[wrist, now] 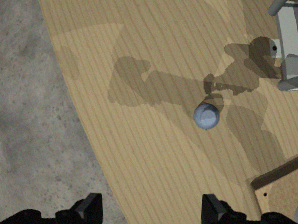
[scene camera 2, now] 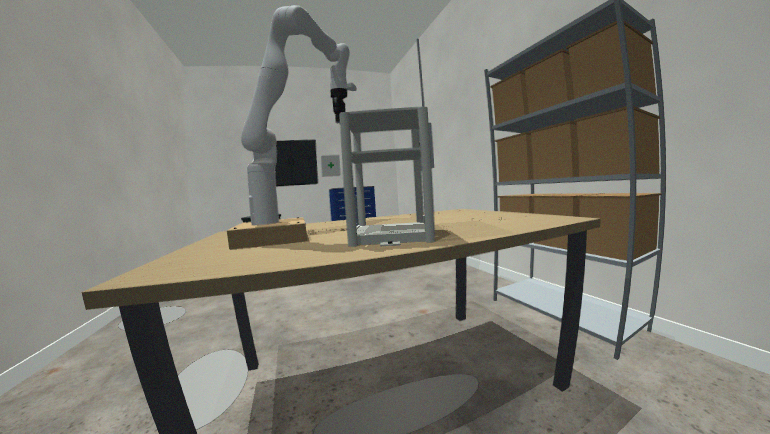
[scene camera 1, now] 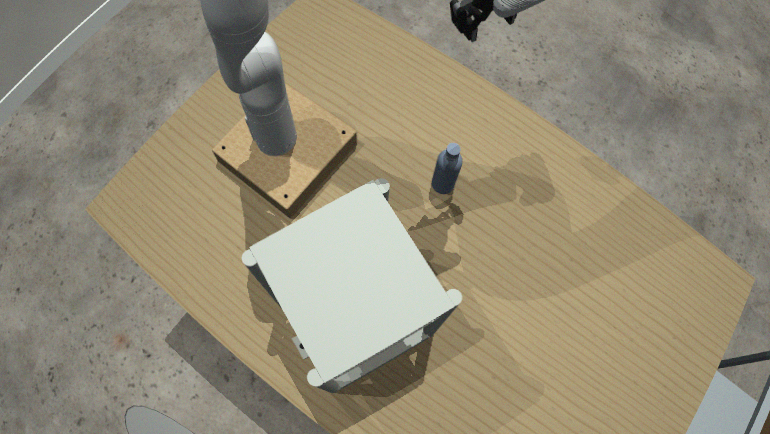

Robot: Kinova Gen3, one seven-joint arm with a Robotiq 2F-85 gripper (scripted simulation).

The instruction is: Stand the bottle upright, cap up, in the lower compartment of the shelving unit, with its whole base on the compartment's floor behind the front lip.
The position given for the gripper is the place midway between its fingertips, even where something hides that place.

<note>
In view: the gripper (wrist: 151, 208), a blue-grey bottle (scene camera 1: 446, 172) and a grey shelving unit (scene camera 1: 349, 278).
The grey shelving unit is seen too in scene camera 2 (scene camera 2: 409, 118).
</note>
